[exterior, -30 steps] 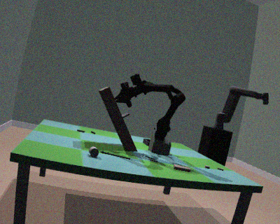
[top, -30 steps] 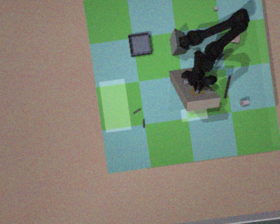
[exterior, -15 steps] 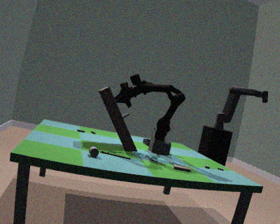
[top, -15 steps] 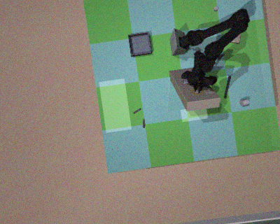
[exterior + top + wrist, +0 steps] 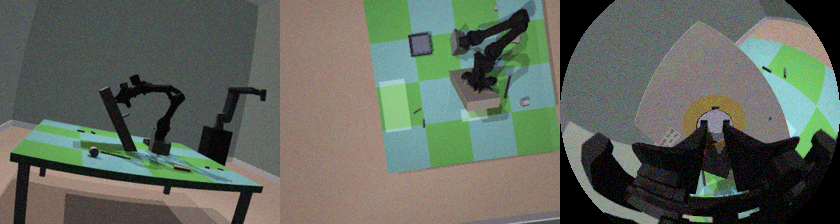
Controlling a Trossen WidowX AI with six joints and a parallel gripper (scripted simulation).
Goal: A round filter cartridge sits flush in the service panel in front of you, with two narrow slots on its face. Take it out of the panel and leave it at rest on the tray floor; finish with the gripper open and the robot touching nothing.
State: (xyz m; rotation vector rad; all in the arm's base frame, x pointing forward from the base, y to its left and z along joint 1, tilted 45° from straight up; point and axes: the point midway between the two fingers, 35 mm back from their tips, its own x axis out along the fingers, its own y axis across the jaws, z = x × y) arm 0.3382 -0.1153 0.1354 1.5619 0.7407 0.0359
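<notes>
Right now my gripper tip is 10 mm short of the round filter cartridge and 10 mm above it. From my gripper tip the other things lie so: pale block (400 mm behind, 410 mm to the left, 280 mm below).
</notes>
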